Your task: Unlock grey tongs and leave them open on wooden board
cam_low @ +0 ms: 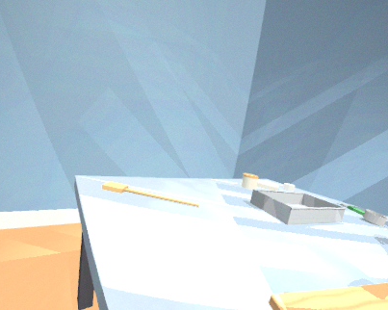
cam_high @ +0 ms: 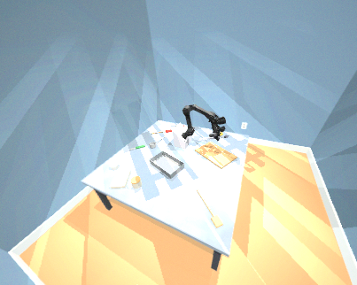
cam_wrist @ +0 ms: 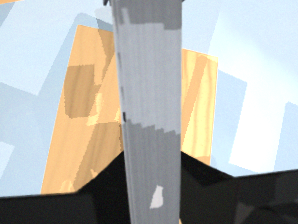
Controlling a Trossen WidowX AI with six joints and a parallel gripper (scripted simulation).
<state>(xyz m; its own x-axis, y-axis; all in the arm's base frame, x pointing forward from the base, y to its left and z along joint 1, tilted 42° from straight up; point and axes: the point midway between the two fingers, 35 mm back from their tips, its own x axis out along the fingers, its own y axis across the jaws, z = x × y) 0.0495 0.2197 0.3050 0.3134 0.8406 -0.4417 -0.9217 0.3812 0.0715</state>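
The wooden board lies 10 mm ahead of my gripper tip, 20 mm to the right of it and 160 mm below it. From my gripper tip the other things lie so: grey roasting tin (310 mm ahead, 430 mm to the right, 140 mm below); then flat pale board (600 mm ahead, 740 mm to the right, 150 mm below); then round tub (600 mm ahead, 570 mm to the right, 130 mm below).
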